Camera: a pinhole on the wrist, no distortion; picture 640 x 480 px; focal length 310.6 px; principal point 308.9 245.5 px. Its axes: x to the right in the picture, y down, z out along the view. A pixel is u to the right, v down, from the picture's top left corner.
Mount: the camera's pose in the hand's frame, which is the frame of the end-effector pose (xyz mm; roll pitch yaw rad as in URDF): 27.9 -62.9 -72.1 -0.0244 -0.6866 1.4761
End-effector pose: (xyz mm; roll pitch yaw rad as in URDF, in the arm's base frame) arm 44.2 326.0 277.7 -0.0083 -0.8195 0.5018
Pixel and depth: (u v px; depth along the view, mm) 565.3 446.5 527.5
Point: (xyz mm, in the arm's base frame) -529.6 -7.8 454.3
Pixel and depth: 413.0 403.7 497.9
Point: -270.1 -92.9 375.9
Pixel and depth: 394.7 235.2 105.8
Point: 91.7 230.0 315.6
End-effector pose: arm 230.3 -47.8 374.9 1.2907 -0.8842 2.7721
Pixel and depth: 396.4 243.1 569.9
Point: 312.9 493.3 272.7
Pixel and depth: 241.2 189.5 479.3
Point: 49.8 397.8 190.1
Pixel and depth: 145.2 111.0 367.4
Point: -75.7 302.3 219.6
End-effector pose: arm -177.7 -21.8 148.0 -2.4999 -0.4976 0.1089
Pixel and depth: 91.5 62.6 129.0
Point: -193.8 138.3 325.5
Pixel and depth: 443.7 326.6 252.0
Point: -210.1 194.2 57.8
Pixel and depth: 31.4 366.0 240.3
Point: -410.2 235.6 311.0
